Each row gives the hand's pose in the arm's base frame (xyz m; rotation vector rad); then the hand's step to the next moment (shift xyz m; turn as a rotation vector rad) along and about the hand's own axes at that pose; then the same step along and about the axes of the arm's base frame.
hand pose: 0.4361 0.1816 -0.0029 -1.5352 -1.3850 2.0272
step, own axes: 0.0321 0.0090 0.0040 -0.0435 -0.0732 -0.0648
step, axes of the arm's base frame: -0.0138 0.0147 -0.0268 0.0489 0.0432 0.0848
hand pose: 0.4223 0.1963 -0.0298 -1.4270 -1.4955 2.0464
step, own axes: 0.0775 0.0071 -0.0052 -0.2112 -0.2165 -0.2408
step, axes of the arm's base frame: -0.0321 0.0511 -0.0495 0.2252 0.1029 0.2969
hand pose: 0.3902 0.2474 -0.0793 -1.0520 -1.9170 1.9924
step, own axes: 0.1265 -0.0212 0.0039 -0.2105 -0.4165 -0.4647
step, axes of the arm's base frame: -0.1021 0.0734 -0.0257 0.2906 0.3127 0.5015
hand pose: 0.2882 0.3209 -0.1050 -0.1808 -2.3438 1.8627
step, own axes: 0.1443 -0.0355 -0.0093 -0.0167 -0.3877 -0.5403
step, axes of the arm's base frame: -0.1403 0.0271 0.0419 0.1143 0.4268 0.4973
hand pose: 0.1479 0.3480 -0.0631 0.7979 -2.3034 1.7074
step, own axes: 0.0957 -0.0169 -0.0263 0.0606 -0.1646 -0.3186
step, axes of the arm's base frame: -0.0769 -0.0095 0.0643 -0.0245 0.2423 0.2701
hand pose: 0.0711 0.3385 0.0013 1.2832 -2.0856 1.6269
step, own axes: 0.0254 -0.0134 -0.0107 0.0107 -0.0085 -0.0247
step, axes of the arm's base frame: -0.0092 -0.0037 0.0290 -0.0086 0.0158 0.0217
